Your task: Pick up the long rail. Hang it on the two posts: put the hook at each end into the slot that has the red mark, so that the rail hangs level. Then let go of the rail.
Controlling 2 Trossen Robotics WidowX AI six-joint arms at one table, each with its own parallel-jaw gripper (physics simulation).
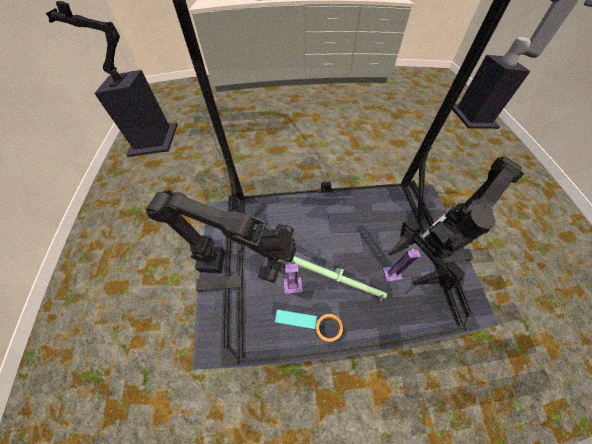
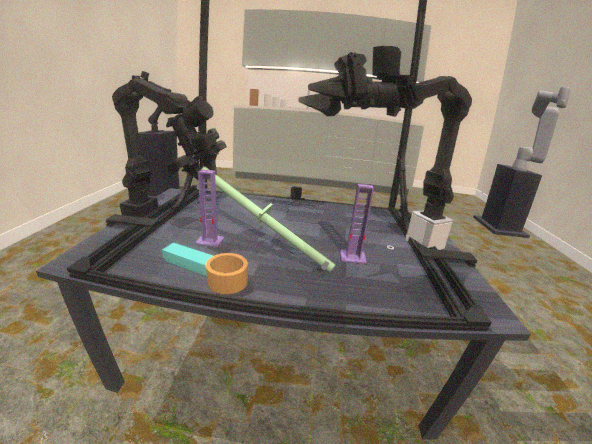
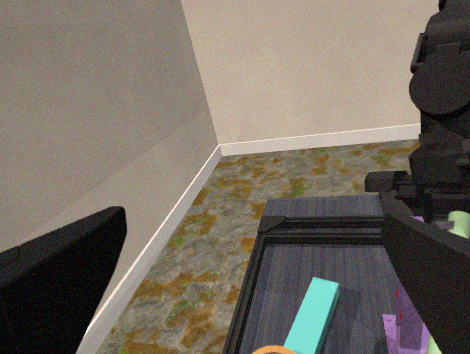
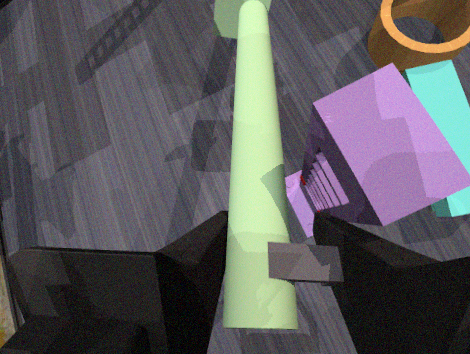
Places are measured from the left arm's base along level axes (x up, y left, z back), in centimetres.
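Pixels of known places: left gripper, fingertip midpoint: point(image 1: 400, 267) point(image 2: 303, 93) point(image 3: 255, 221); right gripper, fingertip midpoint: point(image 4: 271, 220); left arm's base, origin of the base link: point(image 1: 447, 226) point(image 2: 432, 215); right arm's base, origin of the base link: point(image 1: 208, 257) point(image 2: 138, 200).
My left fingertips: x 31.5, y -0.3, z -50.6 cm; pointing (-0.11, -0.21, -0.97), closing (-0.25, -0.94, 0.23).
For each thing: its middle in the pictures, then the offset to it from my left fingertips. "spot": a spot on its surface instead. Level surfaces: height alone.
- long light-green rail, body centre: point(image 4: 248, 13) point(image 2: 263, 215) point(image 1: 337, 275) dx -31.4, dy -12.6, dz -3.1 cm
- left-hand purple post, body centre: point(image 4: 332, 185) point(image 3: 410, 289) point(image 2: 208, 208) point(image 1: 292, 277) dx -31.4, dy -21.6, dz -16.8 cm
- grey hook piece, surface spot: point(image 4: 302, 262) spot: dx -22.2, dy -26.0, dz -16.9 cm
- right-hand purple post, body centre: point(image 2: 359, 223) point(image 1: 402, 264) dx -31.4, dy -0.7, dz +20.1 cm
- turquoise block, body centre: point(image 4: 442, 139) point(image 3: 313, 321) point(image 2: 189, 259) point(image 1: 296, 319) dx -40.4, dy -9.8, dz -23.7 cm
- orange ring, body centre: point(image 4: 419, 28) point(image 2: 227, 272) point(image 1: 328, 328) dx -39.6, dy -0.2, dz -15.7 cm
- table, its level: dx -42.1 cm
The long light-green rail point(image 1: 362, 286) point(image 2: 290, 237) point(image 4: 257, 150) slopes down from my right gripper to its low end in front of the right-hand post. Whether that end touches the table is unclear. My right gripper point(image 2: 201, 167) point(image 4: 271, 220) is shut on the rail's high end, beside the top of the left-hand purple post point(image 1: 292, 278) point(image 2: 208, 200) point(image 4: 390, 145). A grey hook piece point(image 4: 302, 262) shows at that end. The right-hand purple post point(image 1: 404, 264) point(image 2: 361, 215) stands upright. Both posts have red marks low down. My left gripper point(image 2: 305, 94) point(image 3: 255, 221) is open and empty, high above the table.
A turquoise block point(image 1: 296, 319) point(image 2: 187, 257) point(image 3: 315, 315) point(image 4: 442, 110) lies at the table's front left, against or close to an orange ring point(image 1: 317, 336) point(image 2: 227, 281) point(image 4: 385, 42). Black frame rails edge the table point(image 2: 507, 320), with tall uprights at the back.
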